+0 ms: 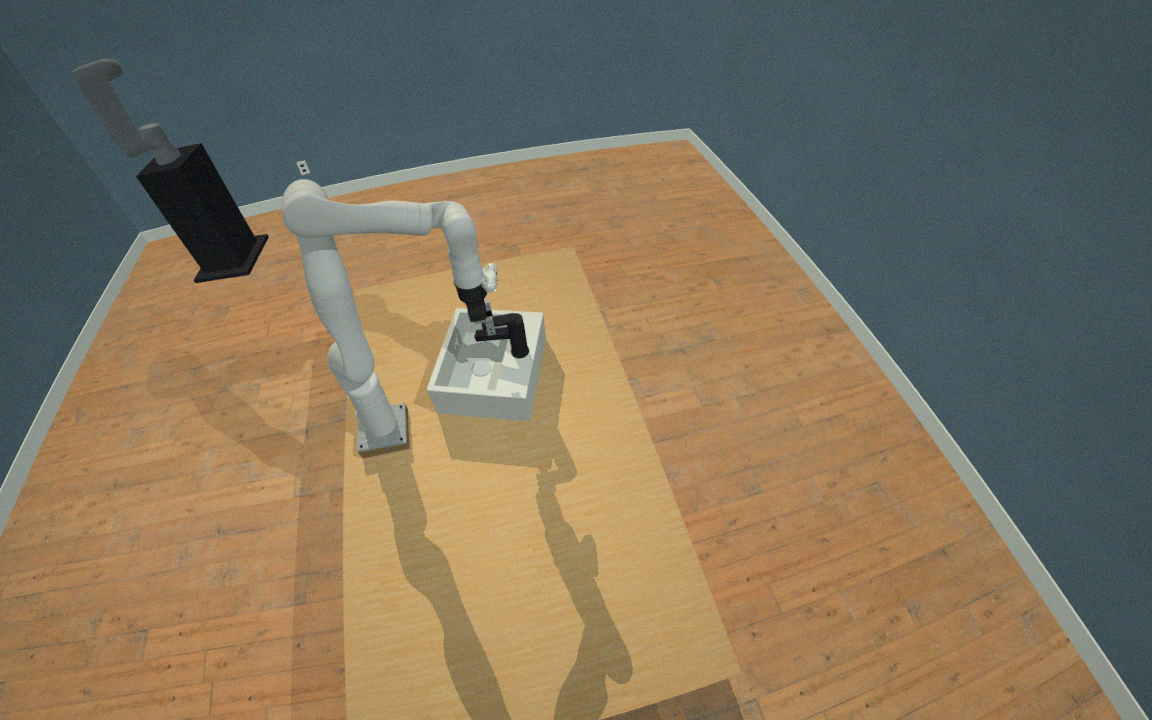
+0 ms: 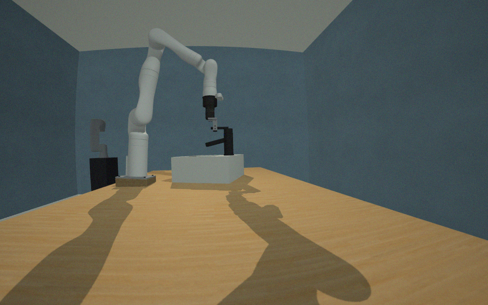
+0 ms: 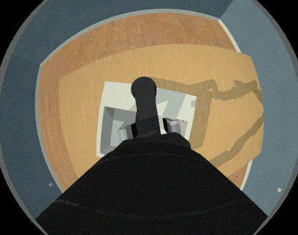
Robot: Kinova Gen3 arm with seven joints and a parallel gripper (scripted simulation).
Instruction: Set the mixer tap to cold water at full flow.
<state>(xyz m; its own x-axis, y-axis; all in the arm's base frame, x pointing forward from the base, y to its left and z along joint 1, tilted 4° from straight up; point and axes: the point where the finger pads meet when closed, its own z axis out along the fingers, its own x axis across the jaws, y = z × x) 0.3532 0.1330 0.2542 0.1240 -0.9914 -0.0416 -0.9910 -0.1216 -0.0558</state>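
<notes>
My hand is 20 mm short of the lever. Also, from my hand: white basin: 230 mm below, 50 mm behind, 30 mm to the left.
</notes>
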